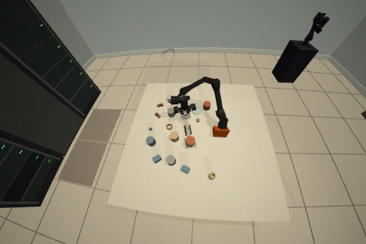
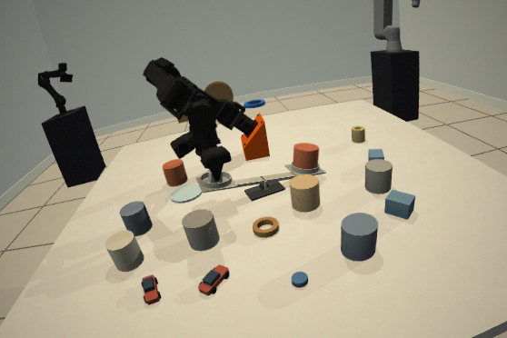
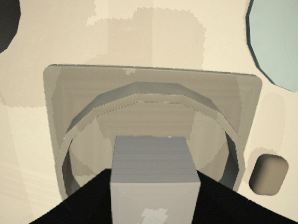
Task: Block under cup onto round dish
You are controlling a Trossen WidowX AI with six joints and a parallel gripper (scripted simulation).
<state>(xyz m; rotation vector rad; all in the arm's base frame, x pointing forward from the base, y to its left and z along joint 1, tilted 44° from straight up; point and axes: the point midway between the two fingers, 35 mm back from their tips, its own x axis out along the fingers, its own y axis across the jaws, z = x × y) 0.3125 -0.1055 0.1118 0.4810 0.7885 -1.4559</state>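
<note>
The round dish is 11 cm behind my gripper tip, 10 cm to the right of it and 8 cm below it. From my gripper tip the other things lie so: grey block 1 cm above.
</note>
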